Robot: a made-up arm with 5 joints.
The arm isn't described. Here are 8 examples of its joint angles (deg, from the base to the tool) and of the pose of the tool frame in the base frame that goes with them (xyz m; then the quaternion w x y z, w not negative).
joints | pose
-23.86 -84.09 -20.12 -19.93 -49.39 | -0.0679 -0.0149 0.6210 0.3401 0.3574 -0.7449 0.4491
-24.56 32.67 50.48 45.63 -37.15 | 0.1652 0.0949 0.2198 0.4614 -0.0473 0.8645 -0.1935
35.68 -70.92 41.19 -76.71 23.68 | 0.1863 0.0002 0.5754 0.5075 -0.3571 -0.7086 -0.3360
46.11 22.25 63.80 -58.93 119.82 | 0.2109 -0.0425 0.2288 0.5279 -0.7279 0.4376 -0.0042
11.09 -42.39 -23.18 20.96 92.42 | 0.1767 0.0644 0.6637 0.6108 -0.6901 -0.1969 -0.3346
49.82 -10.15 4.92 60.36 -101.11 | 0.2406 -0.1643 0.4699 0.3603 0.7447 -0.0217 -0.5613
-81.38 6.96 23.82 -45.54 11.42 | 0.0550 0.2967 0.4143 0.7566 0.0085 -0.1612 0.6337
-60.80 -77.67 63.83 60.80 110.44 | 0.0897 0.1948 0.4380 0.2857 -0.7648 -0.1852 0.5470
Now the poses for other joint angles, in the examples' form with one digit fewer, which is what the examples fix.
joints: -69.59 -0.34 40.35 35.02 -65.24
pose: 0.127 0.241 0.322 0.736 0.058 0.665 0.112
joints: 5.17 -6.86 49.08 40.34 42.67
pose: 0.287 0.060 0.314 0.710 -0.245 0.626 0.208
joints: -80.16 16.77 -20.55 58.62 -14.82
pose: 0.078 0.327 0.475 0.712 -0.206 0.423 0.521
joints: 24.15 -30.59 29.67 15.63 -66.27
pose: 0.302 -0.067 0.483 0.797 0.553 -0.009 -0.242
